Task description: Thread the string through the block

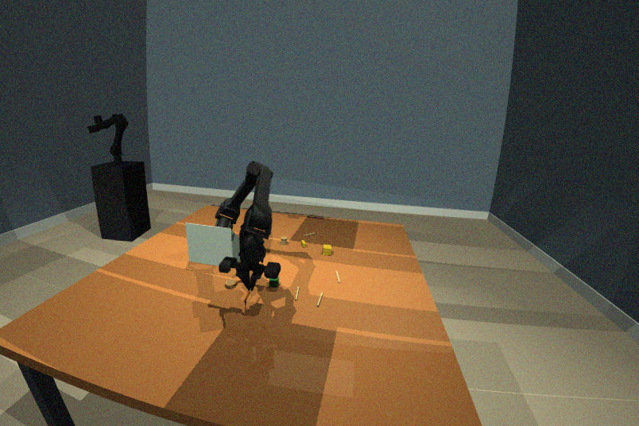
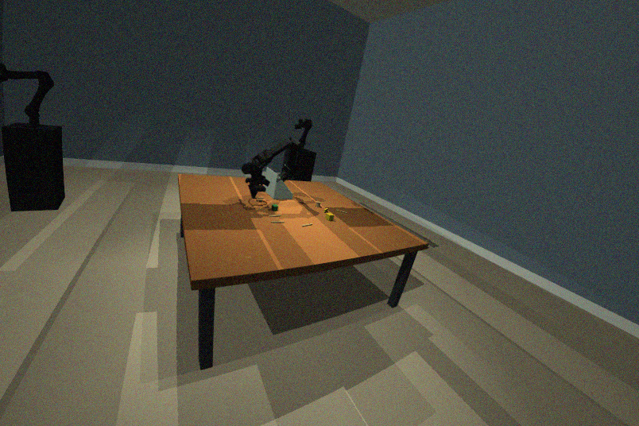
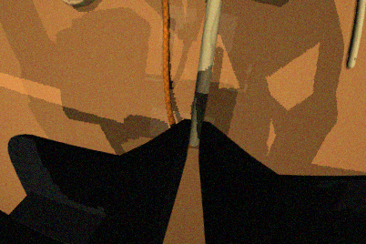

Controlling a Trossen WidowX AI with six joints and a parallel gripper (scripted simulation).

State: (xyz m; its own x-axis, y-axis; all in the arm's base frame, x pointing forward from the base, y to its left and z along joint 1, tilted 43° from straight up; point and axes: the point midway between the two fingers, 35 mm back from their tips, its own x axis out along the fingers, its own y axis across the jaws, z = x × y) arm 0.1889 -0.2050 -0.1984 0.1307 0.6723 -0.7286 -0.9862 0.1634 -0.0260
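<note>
Now: the green block 6 cm ahead of my gripper tip, 12 cm to the left of it and 4 cm below it. Also, from my gripper tip: yellow cube: 26 cm ahead, 39 cm to the left, 4 cm below; round wooden button: 10 cm behind, 10 cm to the left, 5 cm below; thin pale stick: 1 cm to the left.
</note>
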